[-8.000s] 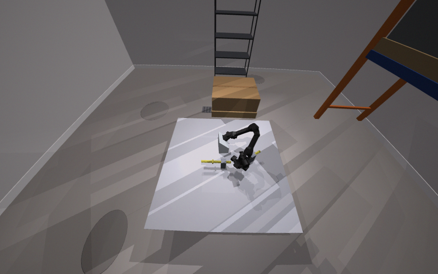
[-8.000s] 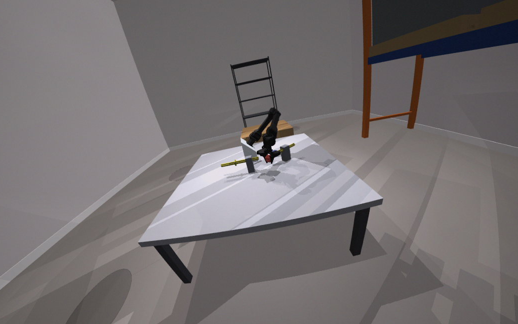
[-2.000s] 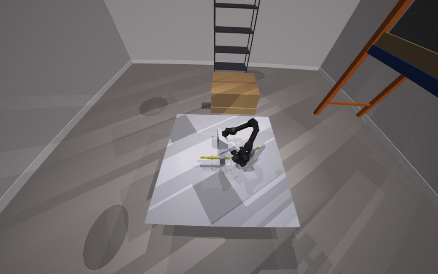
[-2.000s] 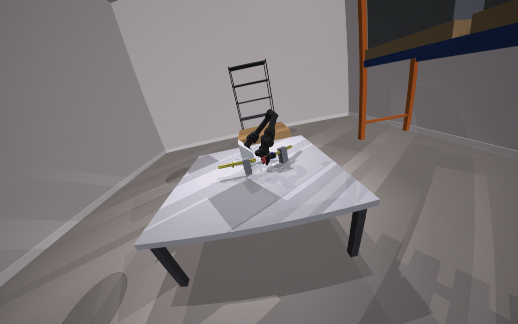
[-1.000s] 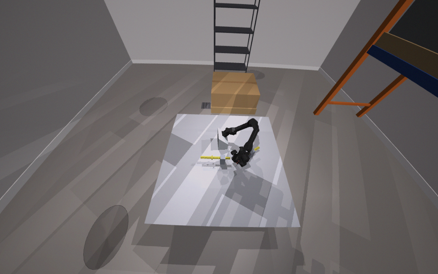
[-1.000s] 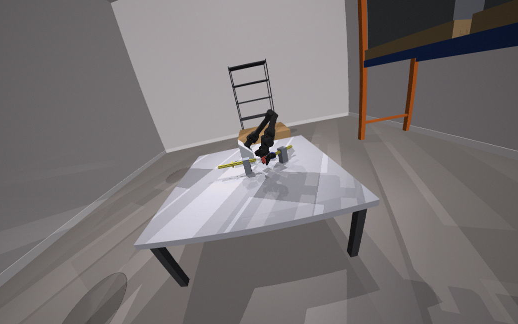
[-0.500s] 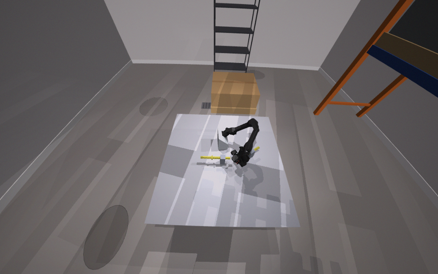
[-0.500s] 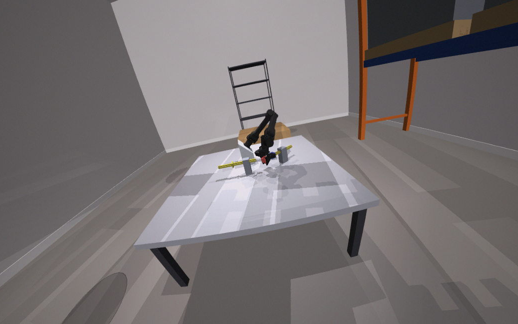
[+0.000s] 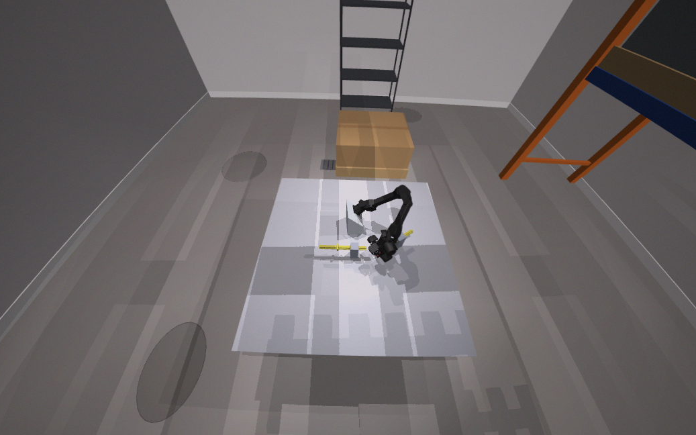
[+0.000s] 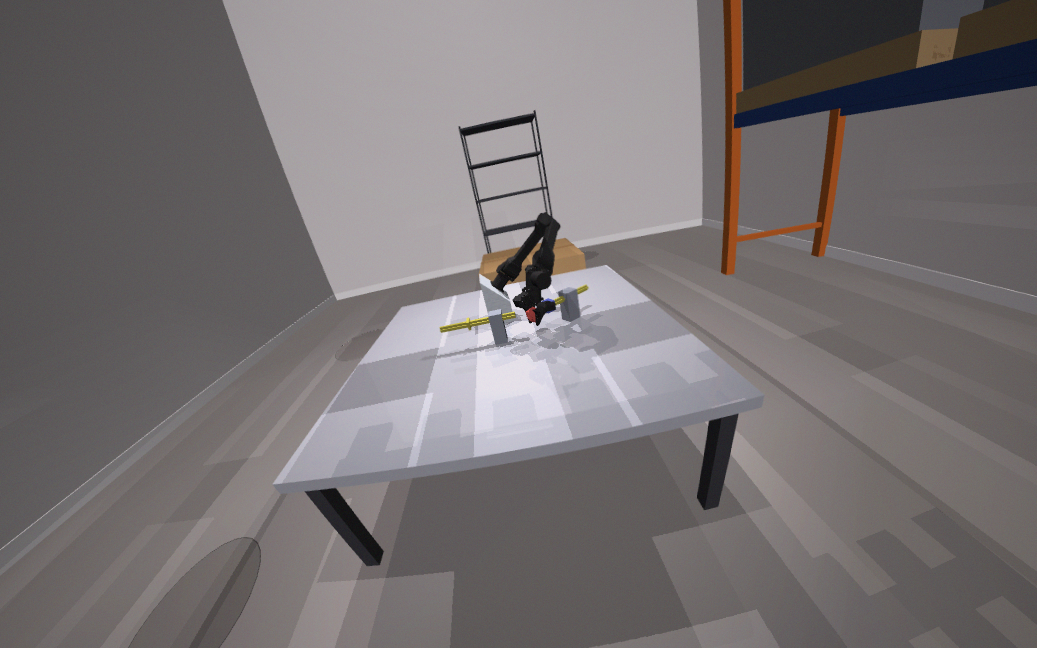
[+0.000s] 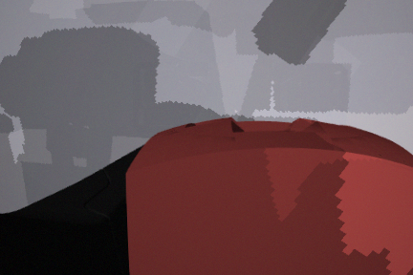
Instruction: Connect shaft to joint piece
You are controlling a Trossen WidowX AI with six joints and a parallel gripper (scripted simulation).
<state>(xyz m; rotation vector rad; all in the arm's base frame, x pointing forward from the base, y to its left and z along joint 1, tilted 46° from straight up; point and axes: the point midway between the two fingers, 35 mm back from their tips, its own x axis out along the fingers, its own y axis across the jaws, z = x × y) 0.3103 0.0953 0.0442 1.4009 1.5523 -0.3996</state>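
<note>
My gripper tip is now 10 mm past the red joint piece, 10 mm to the right of it and 40 mm below it.
</note>
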